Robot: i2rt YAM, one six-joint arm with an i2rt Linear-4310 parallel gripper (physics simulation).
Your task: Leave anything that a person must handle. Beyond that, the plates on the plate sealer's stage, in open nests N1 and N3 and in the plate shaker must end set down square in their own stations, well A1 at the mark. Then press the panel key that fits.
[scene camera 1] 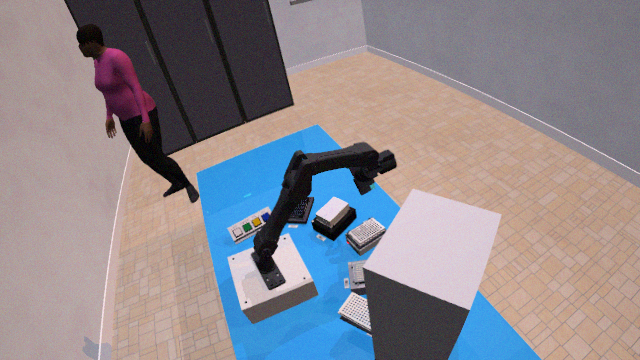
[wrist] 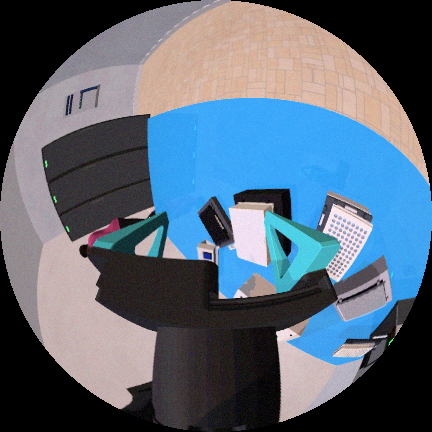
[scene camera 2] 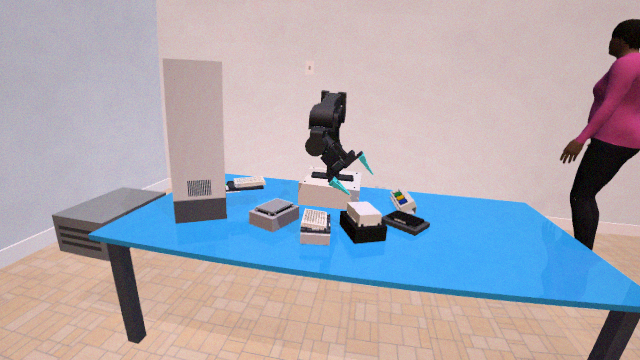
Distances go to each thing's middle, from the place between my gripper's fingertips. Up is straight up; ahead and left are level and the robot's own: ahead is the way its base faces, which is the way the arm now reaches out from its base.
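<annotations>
Button panel (scene camera 1: 237, 231): my hand 190 mm above it, 240 mm to the right of it, 440 mm past it.
</annotations>
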